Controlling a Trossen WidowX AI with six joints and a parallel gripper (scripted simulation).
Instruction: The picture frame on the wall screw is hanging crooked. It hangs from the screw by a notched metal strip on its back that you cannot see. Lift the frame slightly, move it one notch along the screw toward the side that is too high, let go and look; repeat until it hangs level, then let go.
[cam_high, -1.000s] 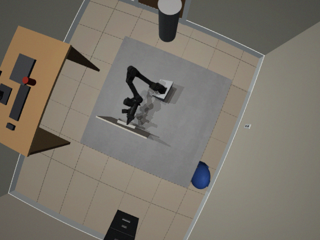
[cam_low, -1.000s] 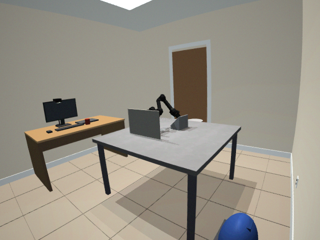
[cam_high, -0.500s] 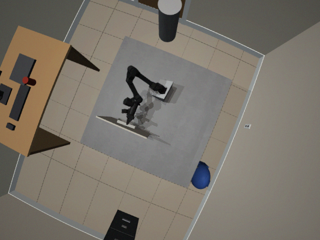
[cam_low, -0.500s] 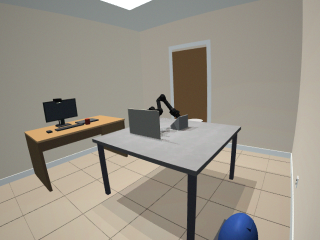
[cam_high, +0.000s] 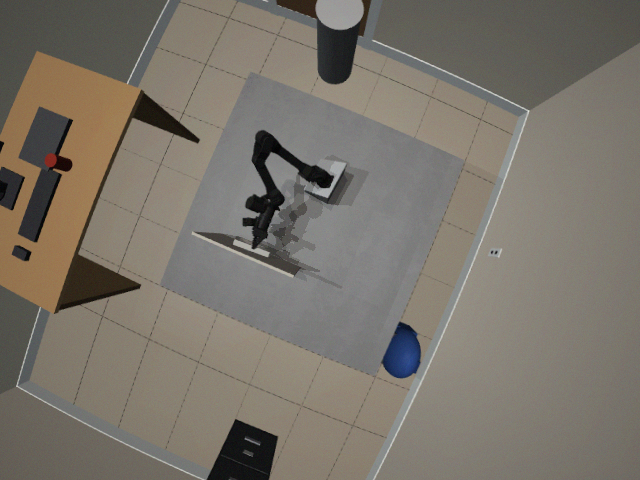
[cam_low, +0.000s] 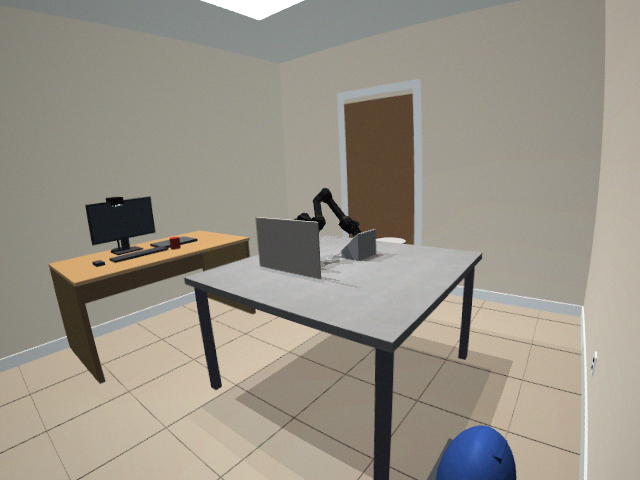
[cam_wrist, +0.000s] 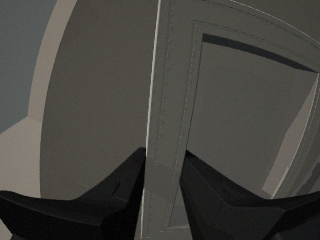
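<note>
Now: gripper tip 50 mm above the pale picture frame, 20 mm to the left of it and 10 mm short of it. The rest, counted from my gripper tip: wall panel (60 mm below, 20 mm ahead, 10 mm to the right).
</note>
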